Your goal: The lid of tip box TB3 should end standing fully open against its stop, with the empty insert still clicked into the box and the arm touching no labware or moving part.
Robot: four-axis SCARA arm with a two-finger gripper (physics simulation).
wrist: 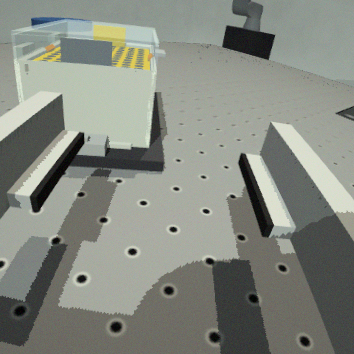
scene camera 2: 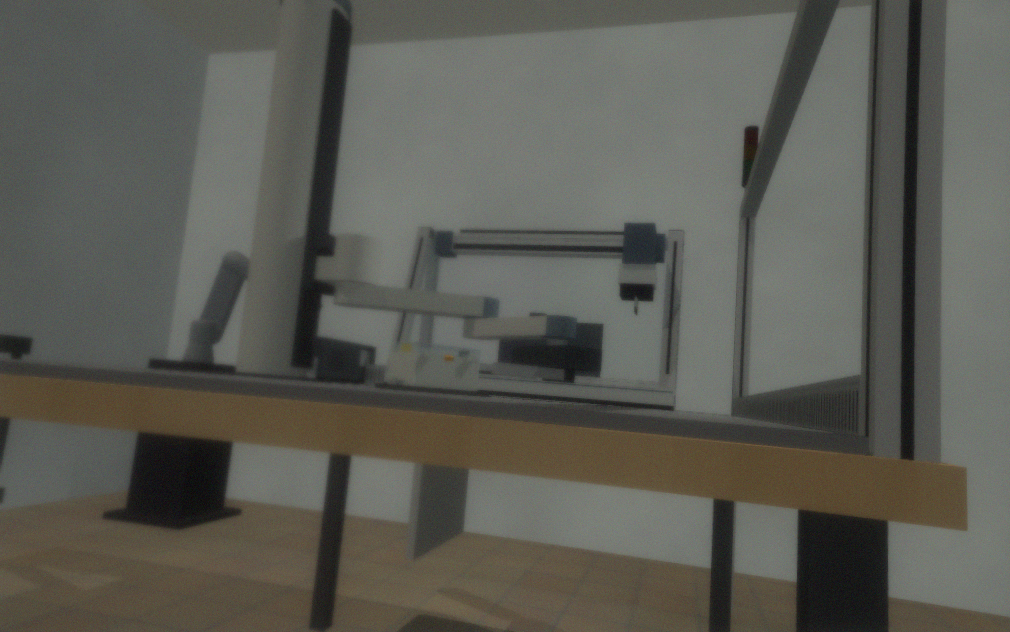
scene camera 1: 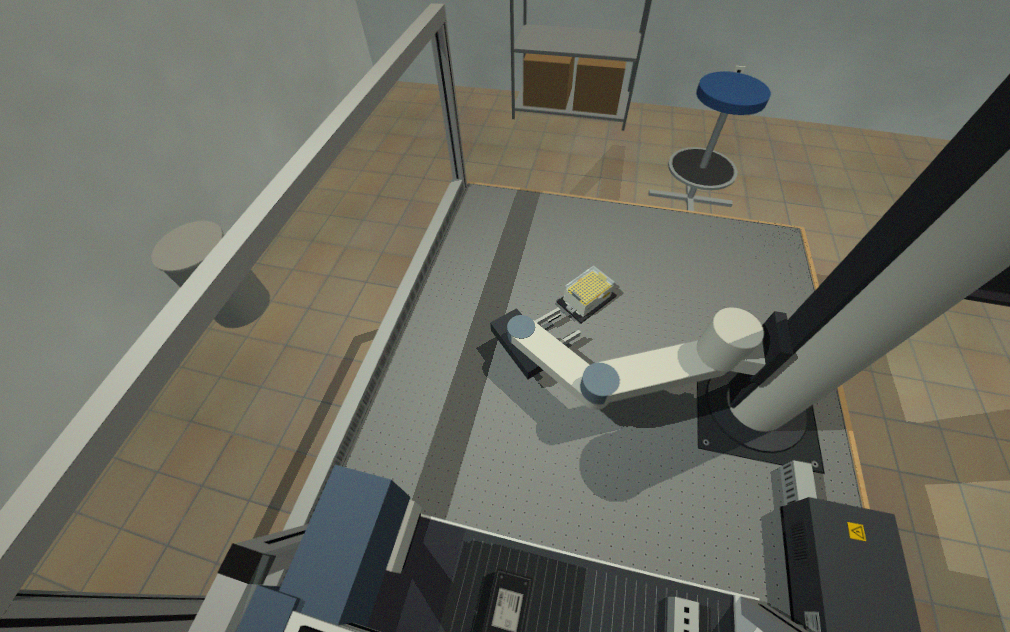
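Where they show: gripper, between the fingertips: (wrist: 164, 128) (scene camera 2: 481, 367) (scene camera 1: 569, 321); arm's base, origin of its link: (scene camera 1: 753, 406).
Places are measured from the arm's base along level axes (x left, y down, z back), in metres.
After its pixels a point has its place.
Note:
Tip box TB3 (scene camera 1: 581, 301) {y -0.081, x -0.187, z -0.492 m} (scene camera 2: 428, 368) {y -0.050, x -0.305, z -0.488 m} (wrist: 90, 105) {y -0.048, x -0.201, z -0.510 m} is pale, with a yellow perforated insert (scene camera 1: 590, 286) {y -0.070, x -0.257, z -0.473 m} (wrist: 132, 58) {y -0.070, x -0.230, z -0.459 m} inside its top. It sits on a dark base (scene camera 1: 583, 316) {y -0.022, x -0.178, z -0.478 m} (wrist: 125, 163) {y -0.017, x -0.171, z -0.502 m}. A clear lid (wrist: 142, 34) {y -0.090, x -0.212, z -0.465 m} seems to lie over the insert rather than stand upright; its exact angle is hard to tell. A small grey block (wrist: 96, 145) {y -0.028, x -0.184, z -0.515 m} is low on the box's near side. My gripper (scene camera 1: 569, 323) {y -0.065, x -0.122, z -0.517 m} (wrist: 164, 128) {y -0.065, x -0.122, z -0.517 m} is shut as far as it goes, with a wide empty gap between its fingers. It is in front of the box; the left finger overlaps the box's lower left in the wrist view, and contact cannot be judged.
The arm column (scene camera 1: 886, 313) {y -0.516, x 0.068, z -0.032 m} (scene camera 2: 275, 186) {y -0.423, x -0.075, z -0.003 m} stands right of the box in scene camera 1. A long frame rail (scene camera 1: 387, 320) {y -0.060, x -0.017, z -1.031 m} runs along the left. A blue block (scene camera 1: 338, 536) {y -0.501, x 0.542, z -0.736 m} and dark controller box (scene camera 1: 849, 566) {y -0.128, x 0.368, z 0.094 m} are near the front. Another small arm (scene camera 2: 216, 298) (wrist: 251, 15) stands farther off.

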